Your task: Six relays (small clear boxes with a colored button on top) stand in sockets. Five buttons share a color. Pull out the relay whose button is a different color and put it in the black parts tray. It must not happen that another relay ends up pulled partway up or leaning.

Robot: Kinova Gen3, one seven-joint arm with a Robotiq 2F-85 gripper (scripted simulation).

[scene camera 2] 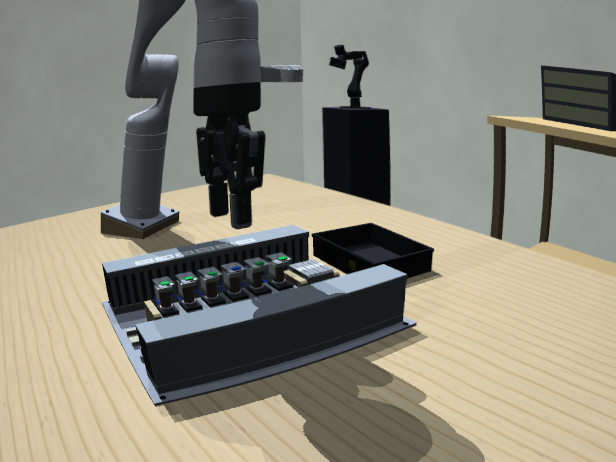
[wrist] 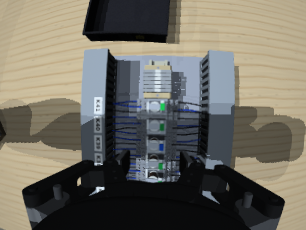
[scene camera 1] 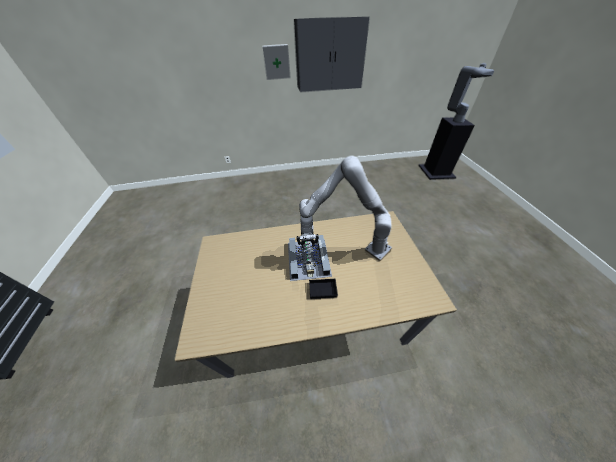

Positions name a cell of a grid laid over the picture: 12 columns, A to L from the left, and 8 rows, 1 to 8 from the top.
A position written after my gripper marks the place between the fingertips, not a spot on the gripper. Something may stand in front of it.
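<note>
Through scene camera 2 I see a relay (scene camera 2: E5) and a black parts tray (scene camera 2: G5), together with my own gripper (scene camera 2: E4). The wrist view gives me my gripper (wrist: G6) too.
</note>
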